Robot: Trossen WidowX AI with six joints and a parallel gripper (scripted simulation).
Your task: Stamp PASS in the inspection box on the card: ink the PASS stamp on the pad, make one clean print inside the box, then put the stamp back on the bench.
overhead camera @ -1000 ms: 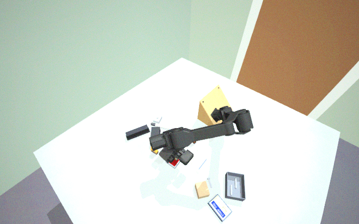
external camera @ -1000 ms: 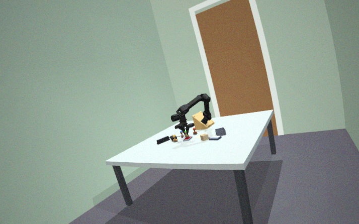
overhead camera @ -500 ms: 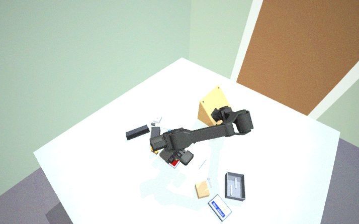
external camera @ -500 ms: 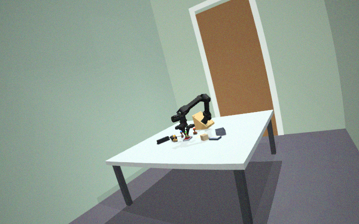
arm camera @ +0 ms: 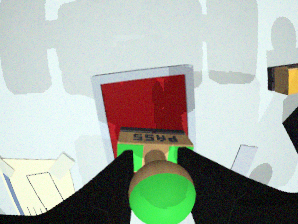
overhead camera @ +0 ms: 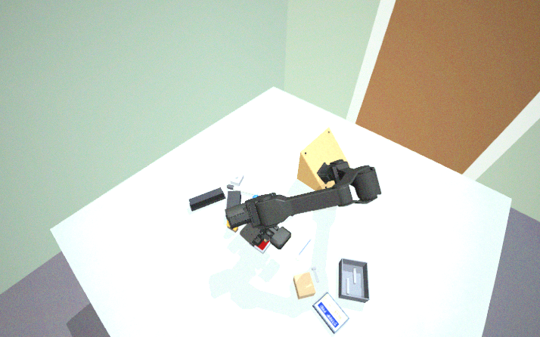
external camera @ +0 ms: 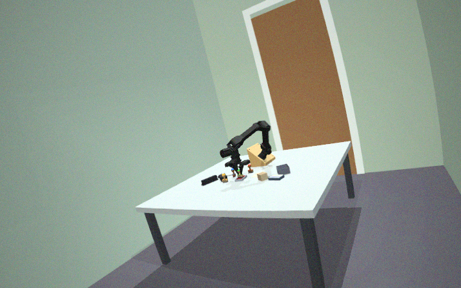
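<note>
The red ink pad is 30 mm below my gripper tip. Round my gripper tip: pale card: 100 mm to the left, 60 mm behind, 40 mm below; yellow-knobbed stamp: 120 mm to the right, 30 mm ahead, 20 mm below; blue-knobbed stamp: 100 mm to the right, 100 mm behind, 20 mm below.
</note>
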